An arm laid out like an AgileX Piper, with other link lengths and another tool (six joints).
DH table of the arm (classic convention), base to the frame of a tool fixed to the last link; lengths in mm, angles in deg. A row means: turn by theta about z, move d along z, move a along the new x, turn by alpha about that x. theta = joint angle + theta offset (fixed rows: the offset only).
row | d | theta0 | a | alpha
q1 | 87.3 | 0 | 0 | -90
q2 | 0 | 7.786 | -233.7 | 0
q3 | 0 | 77.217 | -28.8 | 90
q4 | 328.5 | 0 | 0 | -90
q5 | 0 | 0 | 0 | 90
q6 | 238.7 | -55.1 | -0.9 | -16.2
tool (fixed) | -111.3 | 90 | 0 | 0
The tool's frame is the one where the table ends.
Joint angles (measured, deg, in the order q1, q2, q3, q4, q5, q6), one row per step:
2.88, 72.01, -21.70, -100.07, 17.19, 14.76
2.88, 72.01, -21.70, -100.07, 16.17, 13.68
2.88, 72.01, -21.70, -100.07, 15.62, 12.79
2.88, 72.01, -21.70, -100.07, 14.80, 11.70
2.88, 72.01, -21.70, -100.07, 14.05, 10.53
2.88, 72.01, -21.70, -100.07, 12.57, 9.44
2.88, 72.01, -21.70, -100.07, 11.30, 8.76
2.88, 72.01, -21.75, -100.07, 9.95, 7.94
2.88, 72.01, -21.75, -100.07, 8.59, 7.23
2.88, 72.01, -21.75, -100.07, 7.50, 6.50
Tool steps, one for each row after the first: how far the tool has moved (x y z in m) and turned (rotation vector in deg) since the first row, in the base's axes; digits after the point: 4 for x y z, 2 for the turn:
-0.0004, 0.0026, -0.0009, -0.08, 0.48, 1.40
-0.0008, 0.0041, -0.0015, -0.34, 0.81, 2.36
-0.0013, 0.0063, -0.0023, -0.56, 1.22, 3.64
-0.0018, 0.0084, -0.0031, -0.89, 1.63, 4.93
-0.0025, 0.0120, -0.0041, -0.66, 2.12, 6.69
-0.0031, 0.0151, -0.0048, -0.28, 2.47, 8.03
-0.0037, 0.0184, -0.0052, 0.05, 2.80, 9.53
-0.0045, 0.0217, -0.0058, 0.47, 3.13, 10.96
-0.0052, 0.0244, -0.0063, 0.69, 3.42, 12.22

